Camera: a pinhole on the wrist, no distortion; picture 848 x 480 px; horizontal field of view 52.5 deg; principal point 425.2 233.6 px. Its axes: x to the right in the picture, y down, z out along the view. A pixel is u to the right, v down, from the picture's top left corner.
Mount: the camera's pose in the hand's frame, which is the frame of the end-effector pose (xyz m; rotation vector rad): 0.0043 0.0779 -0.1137 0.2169 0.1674 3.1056
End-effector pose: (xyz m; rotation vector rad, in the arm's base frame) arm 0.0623 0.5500 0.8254 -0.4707 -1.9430 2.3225
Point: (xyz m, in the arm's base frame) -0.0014 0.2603 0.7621
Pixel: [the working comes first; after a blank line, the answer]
In the camera's frame: 0.0608 0.0122 0.3931

558 260
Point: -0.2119 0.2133 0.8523
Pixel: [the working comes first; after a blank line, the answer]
In the camera's frame: -0.0962 0.1286 0.5213

266 446
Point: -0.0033 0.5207 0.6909
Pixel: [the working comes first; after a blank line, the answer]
In the camera's frame: -0.0538 -0.0353 0.1533

123 36
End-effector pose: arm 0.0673 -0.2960 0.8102 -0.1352 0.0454 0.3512
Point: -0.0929 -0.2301 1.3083
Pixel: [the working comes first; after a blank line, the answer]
In the camera's frame: 0.2477 0.0921 0.5776

794 371
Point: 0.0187 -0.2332 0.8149
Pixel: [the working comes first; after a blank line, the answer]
In the camera's frame: 0.0458 0.0174 0.1198

754 359
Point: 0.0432 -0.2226 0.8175
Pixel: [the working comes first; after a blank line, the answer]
In the camera's frame: 0.0203 0.0164 0.1281

562 344
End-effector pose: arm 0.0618 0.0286 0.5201 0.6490 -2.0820 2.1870
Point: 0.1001 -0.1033 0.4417
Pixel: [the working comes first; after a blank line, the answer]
In the camera's frame: 0.0669 0.0321 0.2418

663 348
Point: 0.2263 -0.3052 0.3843
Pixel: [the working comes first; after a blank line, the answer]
In the camera's frame: 0.1827 0.0265 0.4575

769 283
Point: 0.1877 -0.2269 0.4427
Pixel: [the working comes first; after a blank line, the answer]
In the camera's frame: 0.1344 0.0661 0.3731

735 386
